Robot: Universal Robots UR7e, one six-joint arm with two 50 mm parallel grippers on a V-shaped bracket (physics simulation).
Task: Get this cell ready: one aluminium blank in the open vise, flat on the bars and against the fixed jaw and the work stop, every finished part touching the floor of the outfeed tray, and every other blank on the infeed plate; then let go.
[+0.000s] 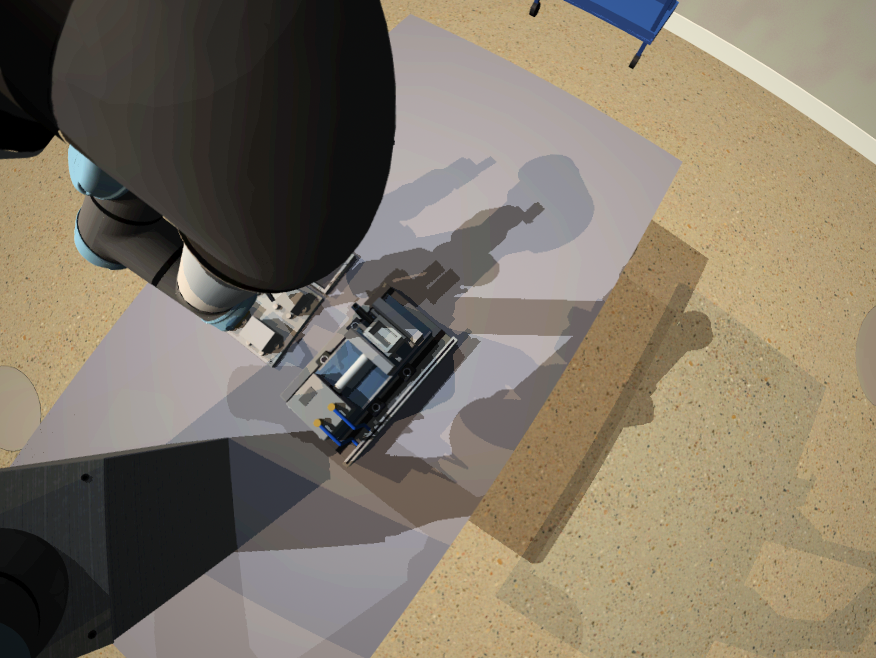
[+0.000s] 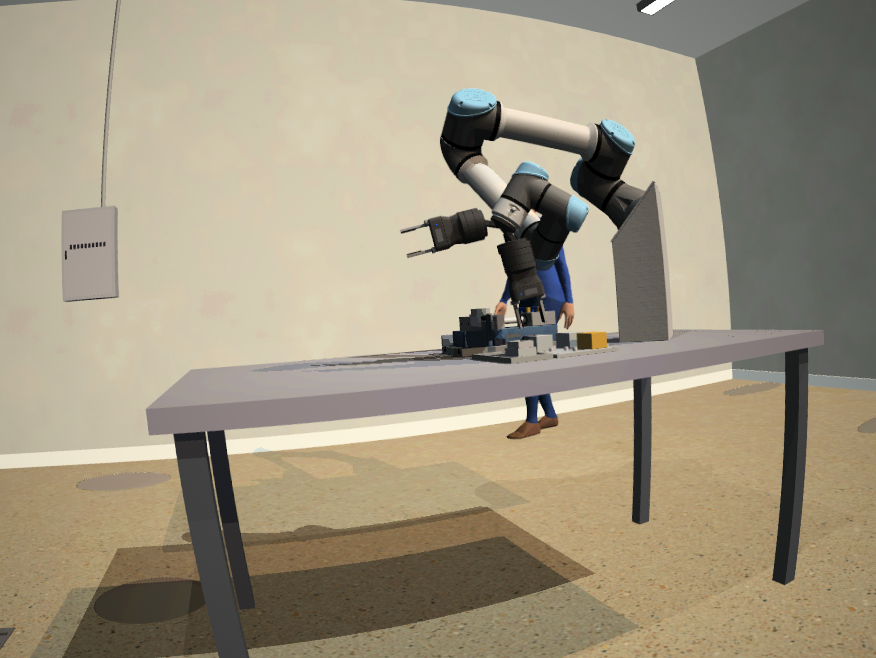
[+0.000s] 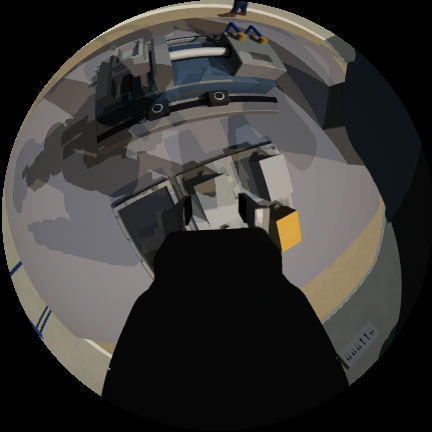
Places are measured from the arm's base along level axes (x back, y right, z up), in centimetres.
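Pixels of known places: hand at its tool point: (image 2: pixel 531 317) (image 3: pixel 214 207); arm's base at its link origin: (image 2: pixel 638 215).
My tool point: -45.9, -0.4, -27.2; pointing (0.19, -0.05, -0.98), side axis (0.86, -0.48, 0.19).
For each thing: its middle in the pictures, then the offset to it from my tool point, as dx, dy, dz. "spot": a spot on its surface instead.
- infeed plate at the middle of its body: (image 3: pixel 249 211) (image 1: pixel 263 307) (image 2: pixel 565 351) +4.8, -6.1, -8.1
- pale grey block at the middle of its body: (image 3: pixel 215 199) (image 1: pixel 289 297) (image 2: pixel 538 343) +1.0, -0.8, -5.9
- second pale block at the middle of its body: (image 3: pixel 270 176) (image 1: pixel 261 335) (image 2: pixel 570 339) +10.0, -2.4, -5.9
- outfeed tray at a spot on its surface: (image 3: pixel 142 212) spot: -8.9, +3.4, -7.9
- vise at the middle of its body: (image 3: pixel 181 62) (image 1: pixel 364 368) (image 2: pixel 504 331) +7.5, +19.9, -3.6
- white cylinder at a spot on its surface: (image 3: pixel 197 53) (image 1: pixel 348 368) spot: +8.7, +18.2, -0.4
- yellow-orange block at the middle of its body: (image 3: pixel 283 228) (image 2: pixel 591 340) +8.3, -11.3, -5.9
My gripper (image 2: pixel 532 323) (image 3: pixel 215 207) points down over the infeed plate (image 3: pixel 227 166) and is open. Its fingers stand apart, on either side of a pale grey block (image 3: pixel 220 197) seen between and below them; contact is not visible. A second pale block (image 3: pixel 276 176) (image 1: pixel 258 334) sits on the plate to the right. The outfeed tray (image 3: pixel 142 212) lies left of the plate, its dark floor partly hidden by the gripper. The vise (image 1: pixel 364 389) (image 3: pixel 200 70) has a blue bed and a white cylinder (image 1: pixel 351 371) (image 3: pixel 197 53) between its grey ends. I cannot make out a blank in it.
A yellow-orange block (image 2: pixel 592 340) (image 3: pixel 289 230) stands close to the right finger side, past a small silver part (image 3: pixel 261 217). The second gripper (image 2: pixel 406 242) sticks out sideways, open. A slanted grey pedestal (image 2: pixel 640 276) carries the arm. A person stands behind the table.
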